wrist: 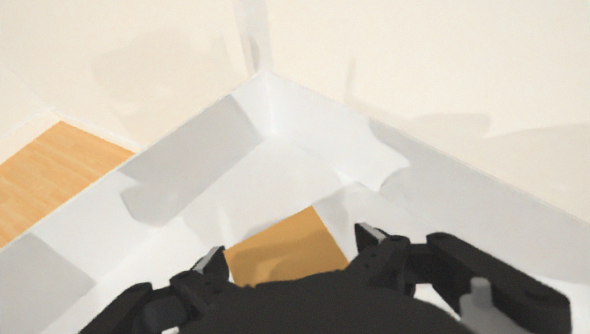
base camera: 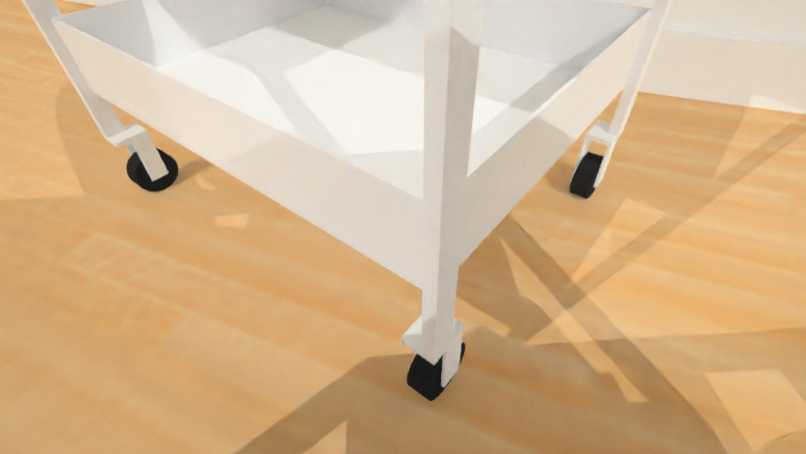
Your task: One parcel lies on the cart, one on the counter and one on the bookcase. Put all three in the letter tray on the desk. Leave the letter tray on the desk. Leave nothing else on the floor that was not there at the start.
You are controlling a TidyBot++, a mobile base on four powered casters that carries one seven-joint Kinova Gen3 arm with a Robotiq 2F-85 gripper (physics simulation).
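Places are measured from the arm's base along level axes (x ahead, y left, z up), in metres.
Where they show: gripper, fingertip midpoint: (wrist: 292, 248).
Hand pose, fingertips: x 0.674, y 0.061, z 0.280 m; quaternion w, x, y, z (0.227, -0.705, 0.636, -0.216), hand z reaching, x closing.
Observation:
Each offset is from my fingertips to the top centre of the thing. "spot": to the spot under its first point. Level surfaces: height alone.
An orange-brown parcel {0.023 m back, 0.001 m right, 0.042 m up} (wrist: 287, 245) lies in the cart's white top tray, near its far corner. Its lower part is hidden behind the black gripper body in the wrist view. My gripper (wrist: 292, 248) is open, with one fingertip to the left of the parcel and the other to the right. The fingers are spread wider than the parcel, and nothing is held. The white cart (base camera: 253, 146) (wrist: 430, 175) stands on its casters. The counter, the bookcase, the desk and the letter tray do not show.
The cart's raised side walls meet at the far corner, close to the cream wall (wrist: 150, 50). A near corner post (base camera: 442, 169) of the cart rises in front of the base, above a black caster wheel {spot: 0.413 m back, 0.078 m right, 0.636 m down} (base camera: 428, 378). Wooden floor {0.677 m down} (base camera: 169, 338) (wrist: 65, 170) surrounds the cart.

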